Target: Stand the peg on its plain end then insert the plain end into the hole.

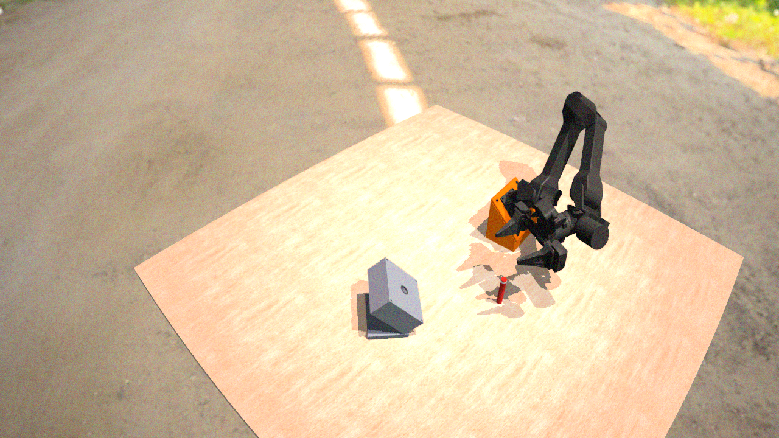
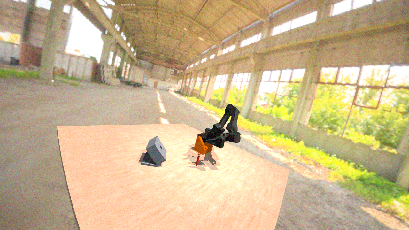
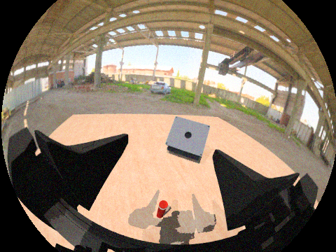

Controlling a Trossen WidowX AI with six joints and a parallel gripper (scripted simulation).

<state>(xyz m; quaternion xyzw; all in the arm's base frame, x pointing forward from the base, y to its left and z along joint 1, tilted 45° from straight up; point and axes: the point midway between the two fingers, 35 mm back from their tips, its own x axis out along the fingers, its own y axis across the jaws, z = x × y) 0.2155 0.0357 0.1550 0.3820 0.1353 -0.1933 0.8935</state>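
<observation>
The red peg is 2 cm behind my gripper tip and 13 cm below it. From my gripper tip the other things lie so: grey sloped panel 18 cm ahead, 16 cm to the right, 12 cm below.
</observation>
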